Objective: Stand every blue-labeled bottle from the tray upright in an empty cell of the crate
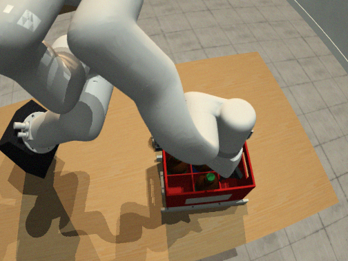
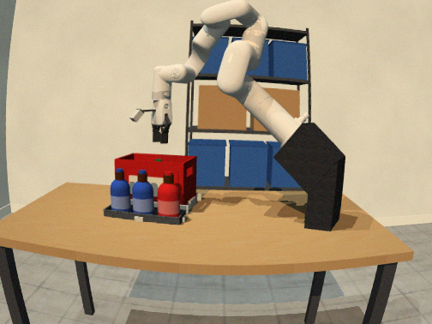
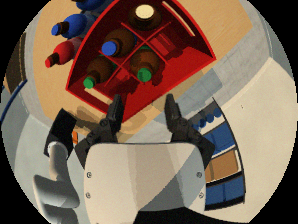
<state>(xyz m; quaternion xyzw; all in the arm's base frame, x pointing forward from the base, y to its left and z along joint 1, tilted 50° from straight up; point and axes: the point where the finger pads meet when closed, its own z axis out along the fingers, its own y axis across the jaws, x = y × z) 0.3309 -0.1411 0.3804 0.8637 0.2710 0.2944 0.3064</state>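
Now: hand 260 mm to the right of the red-labeled bottle, 160 mm above it and 20 mm past it. From my hand the other things lie so: red crate 160 mm below, 40 mm to the left, 20 mm ahead; dark tray 230 mm to the left, 230 mm below, 70 mm ahead.
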